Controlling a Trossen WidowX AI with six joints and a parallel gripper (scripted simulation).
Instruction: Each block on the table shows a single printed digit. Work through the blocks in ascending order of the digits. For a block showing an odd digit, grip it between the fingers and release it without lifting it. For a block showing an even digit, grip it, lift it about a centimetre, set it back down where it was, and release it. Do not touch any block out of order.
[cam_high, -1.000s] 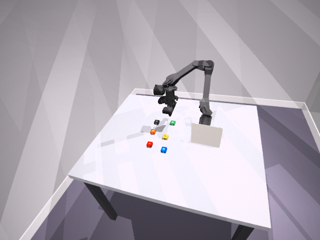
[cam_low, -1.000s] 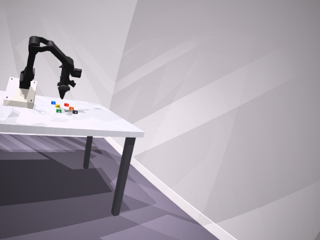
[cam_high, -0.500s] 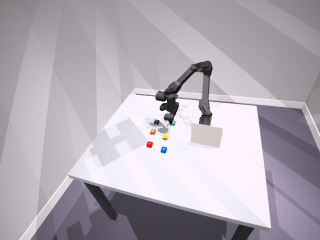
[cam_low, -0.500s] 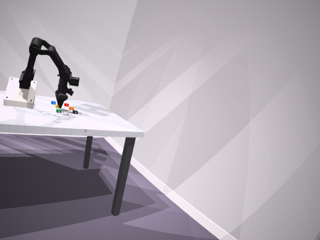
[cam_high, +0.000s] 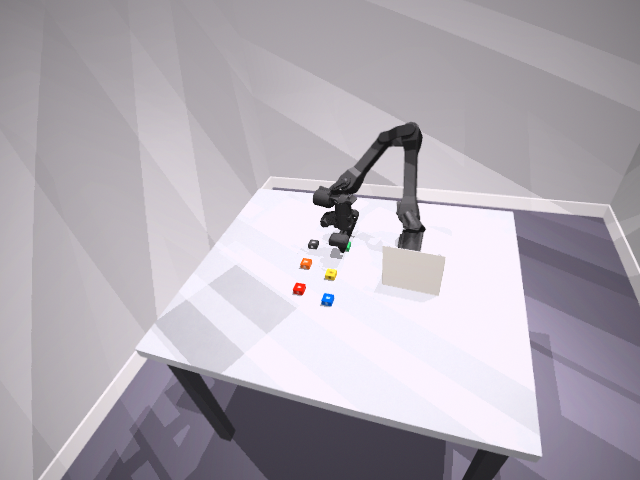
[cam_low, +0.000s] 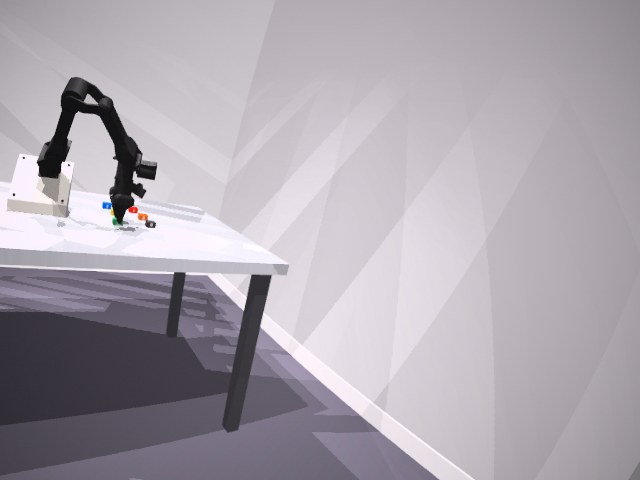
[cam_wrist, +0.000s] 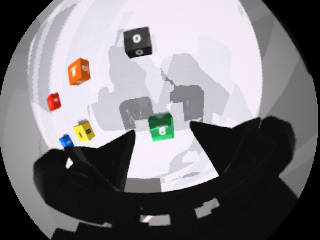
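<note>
The green block is right at my gripper tip. Round my gripper tip: yellow block (15 cm to the left); then orange block (11 cm ahead, 12 cm to the left); then black block (12 cm ahead, 2 cm to the left).
</note>
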